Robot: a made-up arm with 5 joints. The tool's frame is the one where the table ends. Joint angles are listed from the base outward.
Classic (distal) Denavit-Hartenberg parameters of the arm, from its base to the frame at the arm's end. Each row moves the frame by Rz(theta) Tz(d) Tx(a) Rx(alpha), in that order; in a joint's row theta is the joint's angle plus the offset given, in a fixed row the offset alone. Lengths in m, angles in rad.
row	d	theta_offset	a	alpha
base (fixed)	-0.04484	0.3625	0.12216	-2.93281
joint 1	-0.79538	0.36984	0.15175	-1.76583
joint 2	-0.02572	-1.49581	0.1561	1.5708
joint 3	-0.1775	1.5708	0.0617	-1.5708
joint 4	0.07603	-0.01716	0.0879	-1.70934
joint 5	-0.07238	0.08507	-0.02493	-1.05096
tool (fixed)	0.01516	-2.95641	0	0
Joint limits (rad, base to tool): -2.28..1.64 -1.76..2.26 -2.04..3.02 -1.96..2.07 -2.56..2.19
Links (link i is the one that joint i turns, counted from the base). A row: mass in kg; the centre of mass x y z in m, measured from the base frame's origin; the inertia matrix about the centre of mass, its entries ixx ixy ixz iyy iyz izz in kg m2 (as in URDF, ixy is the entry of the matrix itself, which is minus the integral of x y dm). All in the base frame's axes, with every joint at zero. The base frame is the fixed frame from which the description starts. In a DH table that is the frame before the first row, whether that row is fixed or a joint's. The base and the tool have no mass.
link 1: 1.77; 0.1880 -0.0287 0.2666; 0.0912 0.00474 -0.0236 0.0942 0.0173 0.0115
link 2: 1.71; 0.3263 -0.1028 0.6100; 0.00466 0 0 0.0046 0.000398 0.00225
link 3: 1.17; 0.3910 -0.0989 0.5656; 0.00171 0.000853 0 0.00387 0 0.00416
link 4: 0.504; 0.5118 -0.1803 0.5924; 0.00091 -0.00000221 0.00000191 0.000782 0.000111 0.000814
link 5: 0.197; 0.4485 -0.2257 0.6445; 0.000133 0.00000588 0 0.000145 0 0.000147
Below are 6 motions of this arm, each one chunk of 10 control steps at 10 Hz.
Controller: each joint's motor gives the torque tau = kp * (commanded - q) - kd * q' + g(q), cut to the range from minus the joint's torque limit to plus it. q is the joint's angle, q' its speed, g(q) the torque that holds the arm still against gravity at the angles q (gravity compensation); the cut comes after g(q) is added. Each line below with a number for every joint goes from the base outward.
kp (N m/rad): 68 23 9.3 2.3 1.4
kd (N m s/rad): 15 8.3 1.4 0.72 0.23
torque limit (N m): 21 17 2.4 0.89 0.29
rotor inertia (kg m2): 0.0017 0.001 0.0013 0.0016 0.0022
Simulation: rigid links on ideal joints. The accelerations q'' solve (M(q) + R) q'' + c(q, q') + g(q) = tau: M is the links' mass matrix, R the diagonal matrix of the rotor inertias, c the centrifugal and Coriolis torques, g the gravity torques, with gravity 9.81 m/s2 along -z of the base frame. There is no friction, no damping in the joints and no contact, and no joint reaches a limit. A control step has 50 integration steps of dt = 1/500 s. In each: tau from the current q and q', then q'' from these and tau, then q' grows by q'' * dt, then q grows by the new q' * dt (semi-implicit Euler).
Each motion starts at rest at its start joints. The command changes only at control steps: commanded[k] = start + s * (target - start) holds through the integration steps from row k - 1 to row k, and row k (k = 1, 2, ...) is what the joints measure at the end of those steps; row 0 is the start. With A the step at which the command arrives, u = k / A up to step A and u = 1 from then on. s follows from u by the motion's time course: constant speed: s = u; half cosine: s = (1 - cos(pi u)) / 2; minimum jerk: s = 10 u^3 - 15 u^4 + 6 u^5; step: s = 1 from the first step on.
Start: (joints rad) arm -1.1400 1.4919 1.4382 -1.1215 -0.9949
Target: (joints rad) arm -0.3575 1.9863 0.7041 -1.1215 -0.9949
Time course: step
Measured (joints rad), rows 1 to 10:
1: -0.8998 1.6107 1.1238 -1.1311 -0.9938
2: -0.6867 1.6963 0.9052 -1.1267 -0.9949
3: -0.5577 1.7643 0.7996 -1.1219 -0.9953
4: -0.4797 1.8173 0.7492 -1.1192 -0.9954
5: -0.4323 1.8581 0.7253 -1.1181 -0.9953
6: -0.4034 1.8893 0.7140 -1.1179 -0.9952
7: -0.3857 1.9130 0.7087 -1.1182 -0.9951
8: -0.3749 1.9309 0.7063 -1.1187 -0.9950
9: -0.3682 1.9445 0.7051 -1.1192 -0.9950
10: -0.3641 1.9548 0.7046 -1.1196 -0.9949

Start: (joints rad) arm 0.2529 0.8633 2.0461 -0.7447 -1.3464
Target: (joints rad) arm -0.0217 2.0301 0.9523 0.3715 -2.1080
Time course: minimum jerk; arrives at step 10
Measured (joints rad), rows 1 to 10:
1: 0.2522 0.8655 2.0417 -0.7424 -1.3493
2: 0.2473 0.8804 2.0137 -0.7268 -1.3677
3: 0.2341 0.9206 1.9438 -0.6843 -1.4141
4: 0.2103 0.9945 1.8260 -0.6059 -1.4932
5: 0.1765 1.1026 1.6681 -0.4917 -1.6004
6: 0.1361 1.2370 1.4894 -0.3510 -1.7229
7: 0.0943 1.3834 1.3146 -0.2001 -1.8438
8: 0.0567 1.5249 1.1680 -0.0580 -1.9463
9: 0.0276 1.6467 1.0661 0.0599 -2.0191
10: 0.0083 1.7416 1.0096 0.1475 -2.0612

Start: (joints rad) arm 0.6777 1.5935 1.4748 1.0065 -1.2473
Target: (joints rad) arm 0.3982 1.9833 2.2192 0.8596 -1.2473
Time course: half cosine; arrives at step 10
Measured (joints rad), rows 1 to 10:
1: 0.6755 1.5956 1.4834 1.0056 -1.2473
2: 0.6673 1.6035 1.5134 1.0024 -1.2472
3: 0.6509 1.6198 1.5690 0.9957 -1.2472
4: 0.6261 1.6453 1.6486 0.9852 -1.2472
5: 0.5943 1.6793 1.7459 0.9713 -1.2472
6: 0.5579 1.7198 1.8523 0.9547 -1.2473
7: 0.5202 1.7640 1.9577 0.9368 -1.2473
8: 0.4847 1.8082 2.0519 0.9191 -1.2474
9: 0.4546 1.8487 2.1257 0.9033 -1.2475
10: 0.4328 1.8820 2.1720 0.8909 -1.2475

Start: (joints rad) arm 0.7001 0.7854 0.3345 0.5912 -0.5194
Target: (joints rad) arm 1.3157 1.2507 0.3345 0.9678 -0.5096
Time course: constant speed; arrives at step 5
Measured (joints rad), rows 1 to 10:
1: 0.7404 0.8076 0.3363 0.6146 -0.5180
2: 0.8132 0.8470 0.3355 0.6513 -0.5167
3: 0.9058 0.8995 0.3339 0.6979 -0.5153
4: 1.0105 0.9619 0.3323 0.7520 -0.5137
5: 1.1225 1.0316 0.3310 0.8115 -0.5121
6: 1.1987 1.0849 0.3298 0.8511 -0.5115
7: 1.2449 1.1254 0.3308 0.8812 -0.5109
8: 1.2728 1.1562 0.3320 0.9038 -0.5105
9: 1.2897 1.1795 0.3331 0.9207 -0.5102
10: 1.2999 1.1970 0.3338 0.9333 -0.5100

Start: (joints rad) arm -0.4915 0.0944 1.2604 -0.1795 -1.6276
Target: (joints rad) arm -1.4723 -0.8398 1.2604 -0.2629 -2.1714
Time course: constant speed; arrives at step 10
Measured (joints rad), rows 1 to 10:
1: -0.5252 0.0725 1.2568 -0.1809 -1.6517
2: -0.5836 0.0333 1.2570 -0.1843 -1.6902
3: -0.6574 -0.0190 1.2584 -0.1888 -1.7364
4: -0.7406 -0.0813 1.2600 -0.1943 -1.7865
5: -0.8295 -0.1511 1.2613 -0.2005 -1.8386
6: -0.9219 -0.2267 1.2623 -0.2073 -1.8919
7: -1.0164 -0.3067 1.2631 -0.2144 -1.9457
8: -1.1123 -0.3900 1.2637 -0.2219 -1.9998
9: -1.2089 -0.4758 1.2642 -0.2297 -2.0540
10: -1.3061 -0.5635 1.2645 -0.2376 -2.1084

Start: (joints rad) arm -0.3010 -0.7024 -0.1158 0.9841 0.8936
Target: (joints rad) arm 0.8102 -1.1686 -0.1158 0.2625 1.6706
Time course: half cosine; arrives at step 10
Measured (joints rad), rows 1 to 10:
1: -0.2913 -0.7047 -0.1151 0.9803 0.9021
2: -0.2568 -0.7137 -0.1137 0.9649 0.9318
3: -0.1899 -0.7324 -0.1128 0.9324 0.9875
4: -0.0906 -0.7620 -0.1125 0.8811 1.0676
5: 0.0356 -0.8017 -0.1131 0.8127 1.1665
6: 0.1789 -0.8495 -0.1144 0.7316 1.2755
7: 0.3267 -0.9021 -0.1162 0.6441 1.3847
8: 0.4656 -0.9553 -0.1183 0.5578 1.4834
9: 0.5826 -1.0047 -0.1203 0.4803 1.5623
10: 0.6667 -1.0457 -0.1218 0.4184 1.6137

